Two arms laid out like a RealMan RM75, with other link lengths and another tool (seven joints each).
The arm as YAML. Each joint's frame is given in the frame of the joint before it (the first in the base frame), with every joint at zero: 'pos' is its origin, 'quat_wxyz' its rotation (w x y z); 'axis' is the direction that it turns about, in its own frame. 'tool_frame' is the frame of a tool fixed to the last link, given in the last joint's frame.
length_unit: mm
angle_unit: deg
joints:
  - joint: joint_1
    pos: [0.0, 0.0, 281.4]
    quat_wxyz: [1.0, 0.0, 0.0, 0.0]
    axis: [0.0, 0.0, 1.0]
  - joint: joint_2
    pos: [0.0, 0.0, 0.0]
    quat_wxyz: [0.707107, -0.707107, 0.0, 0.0]
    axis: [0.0, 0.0, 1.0]
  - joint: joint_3
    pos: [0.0, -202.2, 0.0]
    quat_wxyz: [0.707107, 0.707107, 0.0, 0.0]
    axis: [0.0, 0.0, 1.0]
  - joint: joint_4
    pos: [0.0, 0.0, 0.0]
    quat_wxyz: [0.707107, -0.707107, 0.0, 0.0]
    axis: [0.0, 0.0, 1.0]
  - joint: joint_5
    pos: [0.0, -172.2, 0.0]
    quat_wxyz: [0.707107, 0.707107, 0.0, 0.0]
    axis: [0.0, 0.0, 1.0]
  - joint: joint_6
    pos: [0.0, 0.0, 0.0]
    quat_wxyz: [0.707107, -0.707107, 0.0, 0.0]
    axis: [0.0, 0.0, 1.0]
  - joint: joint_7
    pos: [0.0, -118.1, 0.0]
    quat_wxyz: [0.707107, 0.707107, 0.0, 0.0]
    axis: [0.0, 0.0, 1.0]
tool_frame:
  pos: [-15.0, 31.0, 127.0]
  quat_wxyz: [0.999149, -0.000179, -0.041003, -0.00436]
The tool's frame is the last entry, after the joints.
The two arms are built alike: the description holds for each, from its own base.
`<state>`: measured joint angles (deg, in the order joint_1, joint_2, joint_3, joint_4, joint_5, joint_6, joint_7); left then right.
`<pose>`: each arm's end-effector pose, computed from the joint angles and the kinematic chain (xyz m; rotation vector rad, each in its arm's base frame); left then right.
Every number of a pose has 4 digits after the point. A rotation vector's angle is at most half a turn.
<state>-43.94 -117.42 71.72 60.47 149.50 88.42 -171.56 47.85 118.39 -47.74 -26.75 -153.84 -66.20 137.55</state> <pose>-0.1866 0.2998 -0.0410 -2.2271 -1.6589 0.5132 0.2298 0.3271 -0.0823 -2.3620 1.4844 -0.1759</pose>
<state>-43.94 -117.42 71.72 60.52 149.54 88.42 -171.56 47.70 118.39 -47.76 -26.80 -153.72 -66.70 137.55</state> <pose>-0.1866 0.2999 -0.0409 -2.2268 -1.6577 0.5131 0.2295 0.3248 -0.0826 -2.3660 1.4935 -0.1771</pose>
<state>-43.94 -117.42 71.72 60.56 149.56 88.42 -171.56 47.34 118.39 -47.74 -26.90 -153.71 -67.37 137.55</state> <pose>-0.1866 0.3001 -0.0408 -2.2268 -1.6568 0.5128 0.2305 0.3212 -0.0829 -2.3689 1.5077 -0.1817</pose>
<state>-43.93 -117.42 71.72 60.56 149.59 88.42 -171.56 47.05 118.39 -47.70 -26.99 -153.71 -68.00 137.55</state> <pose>-0.1867 0.3000 -0.0407 -2.2262 -1.6567 0.5133 0.2312 0.3180 -0.0831 -2.3720 1.5203 -0.1855</pose>
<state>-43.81 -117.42 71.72 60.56 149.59 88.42 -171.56 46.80 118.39 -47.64 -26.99 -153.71 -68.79 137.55</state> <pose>-0.1874 0.2997 -0.0407 -2.2247 -1.6593 0.5138 0.2314 0.3140 -0.0836 -2.3775 1.5359 -0.1907</pose>
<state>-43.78 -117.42 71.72 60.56 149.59 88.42 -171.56 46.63 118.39 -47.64 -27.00 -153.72 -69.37 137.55</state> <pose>-0.1875 0.2996 -0.0407 -2.2244 -1.6599 0.5140 0.2316 0.3110 -0.0840 -2.3820 1.5463 -0.1954</pose>
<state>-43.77 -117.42 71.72 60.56 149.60 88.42 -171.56 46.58 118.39 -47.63 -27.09 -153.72 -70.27 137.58</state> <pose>-0.1876 0.2995 -0.0407 -2.2241 -1.6600 0.5142 0.2305 0.3076 -0.0843 -2.3910 1.5574 -0.2006</pose>
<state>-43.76 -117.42 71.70 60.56 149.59 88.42 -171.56 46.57 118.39 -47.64 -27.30 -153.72 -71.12 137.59</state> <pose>-0.1876 0.2995 -0.0407 -2.2240 -1.6606 0.5137 0.2292 0.3051 -0.0842 -2.3999 1.5641 -0.2048</pose>
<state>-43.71 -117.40 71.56 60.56 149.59 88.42 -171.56 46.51 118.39 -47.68 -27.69 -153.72 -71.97 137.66</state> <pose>-0.1878 0.2997 -0.0404 -2.2220 -1.6634 0.5112 0.2280 0.3033 -0.0837 -2.4071 1.5693 -0.2082</pose>
